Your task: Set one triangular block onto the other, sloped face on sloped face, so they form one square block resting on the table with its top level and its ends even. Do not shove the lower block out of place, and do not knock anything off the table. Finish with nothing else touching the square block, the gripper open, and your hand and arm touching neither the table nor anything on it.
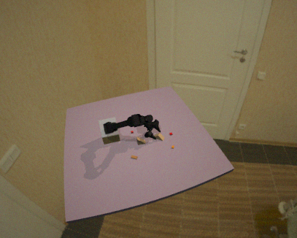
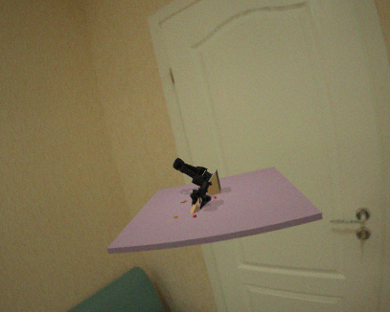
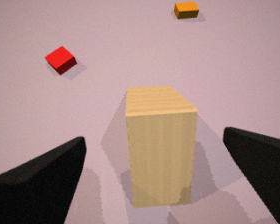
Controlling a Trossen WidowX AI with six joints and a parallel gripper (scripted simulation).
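My gripper tip is now 1 cm to the left of the wooden triangular block. From my gripper tip the other things lie so: orange cube: 10 cm ahead, 13 cm to the right, 2 cm below; small tan piece: 23 cm behind, 18 cm to the right, 2 cm below.
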